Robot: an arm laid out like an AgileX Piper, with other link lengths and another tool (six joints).
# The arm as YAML. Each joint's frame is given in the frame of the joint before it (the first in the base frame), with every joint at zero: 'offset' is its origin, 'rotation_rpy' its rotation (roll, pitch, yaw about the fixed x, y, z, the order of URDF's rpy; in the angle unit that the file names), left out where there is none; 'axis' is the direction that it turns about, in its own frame. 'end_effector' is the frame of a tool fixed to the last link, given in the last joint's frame.
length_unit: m
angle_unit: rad
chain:
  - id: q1
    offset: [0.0, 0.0, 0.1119]
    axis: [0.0, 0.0, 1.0]
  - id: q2
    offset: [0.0, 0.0, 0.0]
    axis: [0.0, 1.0, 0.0]
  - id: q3
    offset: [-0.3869, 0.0, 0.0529]
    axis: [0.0, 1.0, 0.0]
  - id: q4
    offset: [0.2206, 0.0, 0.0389]
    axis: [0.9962, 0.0, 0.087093]
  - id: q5
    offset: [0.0, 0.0, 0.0]
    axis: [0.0, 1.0, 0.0]
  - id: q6
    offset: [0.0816, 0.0, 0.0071]
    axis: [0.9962, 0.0, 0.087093]
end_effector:
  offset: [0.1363, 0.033, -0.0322]
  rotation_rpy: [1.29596, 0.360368, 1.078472]
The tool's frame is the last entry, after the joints.
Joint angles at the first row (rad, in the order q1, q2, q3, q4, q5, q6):
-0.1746 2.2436 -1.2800 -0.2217 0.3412 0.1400
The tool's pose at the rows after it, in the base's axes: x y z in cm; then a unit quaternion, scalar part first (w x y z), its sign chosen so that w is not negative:
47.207 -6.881 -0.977 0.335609 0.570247 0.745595 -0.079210
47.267 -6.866 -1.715 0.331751 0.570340 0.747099 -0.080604
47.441 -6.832 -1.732 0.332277 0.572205 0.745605 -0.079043
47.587 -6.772 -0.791 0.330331 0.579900 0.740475 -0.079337
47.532 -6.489 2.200 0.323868 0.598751 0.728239 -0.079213
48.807 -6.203 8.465 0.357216 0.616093 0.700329 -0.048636
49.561 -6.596 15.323 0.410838 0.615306 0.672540 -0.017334
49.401 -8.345 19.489 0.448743 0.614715 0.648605 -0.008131
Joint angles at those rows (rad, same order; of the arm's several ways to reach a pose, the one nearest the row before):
-0.1746 2.2784 -1.2949 -0.2217 0.3334 0.1390
-0.1746 2.2960 -1.2999 -0.2210 0.3293 0.1391
-0.1746 2.2981 -1.3040 -0.2154 0.3279 0.1382
-0.1746 2.2827 -1.3192 -0.1977 0.3589 0.1382
-0.1746 2.2283 -1.3506 -0.1535 0.4475 0.1382
-0.1746 2.1186 -1.4001 -0.1065 0.5046 0.1353
-0.1789 2.0020 -1.4473 -0.1055 0.5325 0.1333
-0.2078 1.9329 -1.4749 -0.1241 0.5418 0.1303

